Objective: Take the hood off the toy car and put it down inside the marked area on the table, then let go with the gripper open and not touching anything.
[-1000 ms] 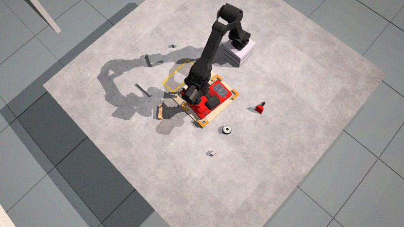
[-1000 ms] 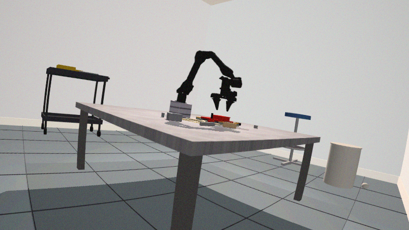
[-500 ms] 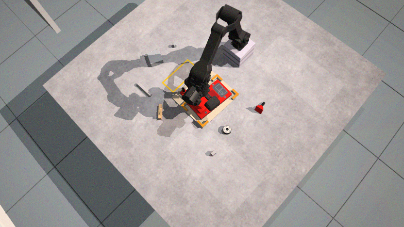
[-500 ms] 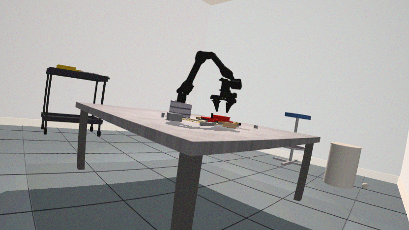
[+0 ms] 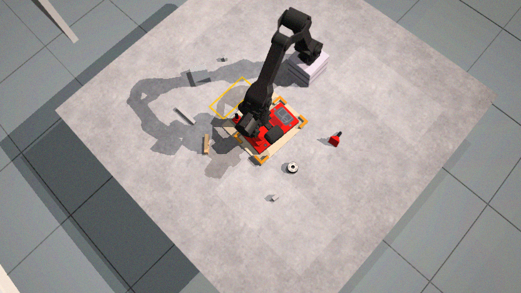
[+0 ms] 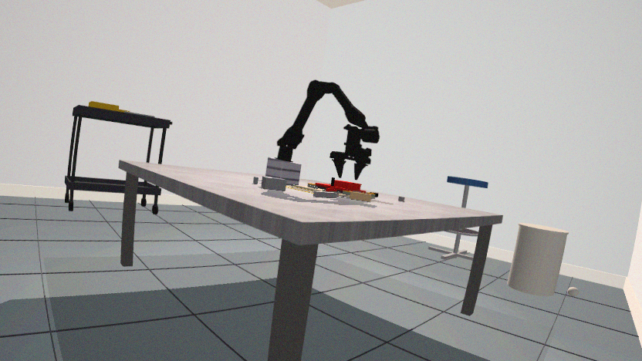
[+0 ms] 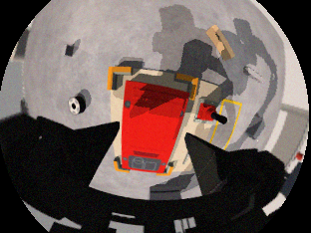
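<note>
Right now my gripper tip is 20 mm above the red hood. The rest, counted from my gripper tip: wooden block 170 mm ahead, 130 mm to the right, 50 mm below; grey bar 140 mm ahead, 280 mm to the right, 50 mm below.
</note>
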